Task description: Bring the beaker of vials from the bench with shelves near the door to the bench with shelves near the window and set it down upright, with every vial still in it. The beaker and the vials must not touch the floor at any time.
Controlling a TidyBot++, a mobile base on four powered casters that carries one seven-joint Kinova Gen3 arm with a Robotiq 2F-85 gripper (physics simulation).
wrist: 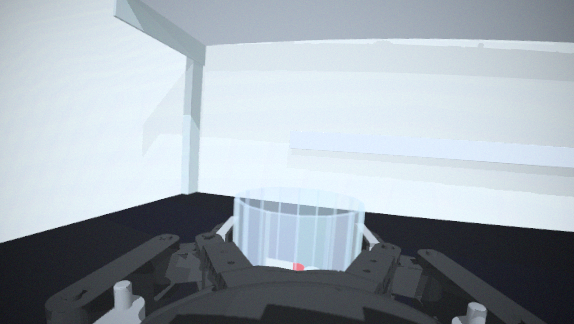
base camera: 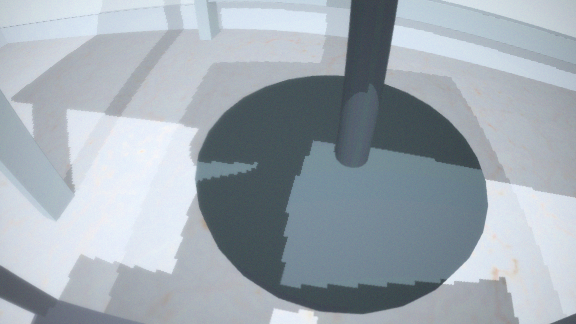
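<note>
The clear, faceted glass beaker (wrist: 300, 230) stands upright at the lower middle of the wrist view, its open rim up. My gripper (wrist: 296, 234) is shut on the beaker, with one pale fingertip pad against each side. A small red piece (wrist: 298, 267) and white bits show through the lower glass; the rest of the contents and the beaker's base are hidden behind the gripper body. The dark bench top (wrist: 145, 217) spreads behind and to both sides. Whether the beaker touches it cannot be seen. Neither beaker nor gripper shows in the base camera view.
A grey shelf (wrist: 375, 20) hangs overhead, with a pale post (wrist: 191, 150) at the left. A light bar (wrist: 425, 149) runs along the back wall. In the base camera view, a dark round disc (base camera: 240, 215) carries a thick pole (base camera: 367, 60); pale legs (base camera: 30, 160) (base camera: 206, 20) stand nearby.
</note>
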